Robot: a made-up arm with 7 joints.
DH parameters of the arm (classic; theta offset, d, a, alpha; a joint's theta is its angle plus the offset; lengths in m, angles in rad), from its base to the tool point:
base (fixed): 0 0.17 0 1.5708
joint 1: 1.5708 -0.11 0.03 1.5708
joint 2: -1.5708 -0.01 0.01 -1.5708
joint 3: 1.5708 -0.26 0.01 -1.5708
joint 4: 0 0.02 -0.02 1.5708
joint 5: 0 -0.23 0.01 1.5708
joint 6: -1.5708 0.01 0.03 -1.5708
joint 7: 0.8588 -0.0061 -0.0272 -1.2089
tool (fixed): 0.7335 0.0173 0 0
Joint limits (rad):
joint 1: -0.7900..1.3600
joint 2: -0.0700..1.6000
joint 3: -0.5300..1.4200
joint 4: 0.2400..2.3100
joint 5: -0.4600..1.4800
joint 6: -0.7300..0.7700
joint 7: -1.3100..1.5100
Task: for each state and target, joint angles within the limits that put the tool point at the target. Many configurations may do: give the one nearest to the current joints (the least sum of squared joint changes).
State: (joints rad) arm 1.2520 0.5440 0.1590 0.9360 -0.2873 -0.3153 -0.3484
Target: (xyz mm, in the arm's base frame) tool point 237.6 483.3 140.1
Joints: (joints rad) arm 0.9462 0.9001 0.3225 0.5976 -0.2786 -0.3181 -0.3207
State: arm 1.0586 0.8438 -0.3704 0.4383 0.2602 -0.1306 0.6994
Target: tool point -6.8 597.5 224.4
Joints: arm 1.2209 1.5606 -0.3182 0.2838 0.2765 -0.1367 0.4712
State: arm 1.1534 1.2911 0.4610 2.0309 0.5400 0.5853 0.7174
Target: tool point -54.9 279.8 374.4
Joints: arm 1.2007 1.4441 0.5133 2.0714 0.5283 0.5754 0.7373
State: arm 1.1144 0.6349 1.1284 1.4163 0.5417 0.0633 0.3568
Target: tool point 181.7 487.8 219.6
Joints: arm 1.3019 0.6965 0.9718 1.0233 0.6006 0.0754 0.4613
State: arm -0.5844 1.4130 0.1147 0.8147 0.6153 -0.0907 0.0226
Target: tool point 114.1 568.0 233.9
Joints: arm -0.2953 1.6000 0.4255 0.5436 0.5728 -0.0910 0.1757
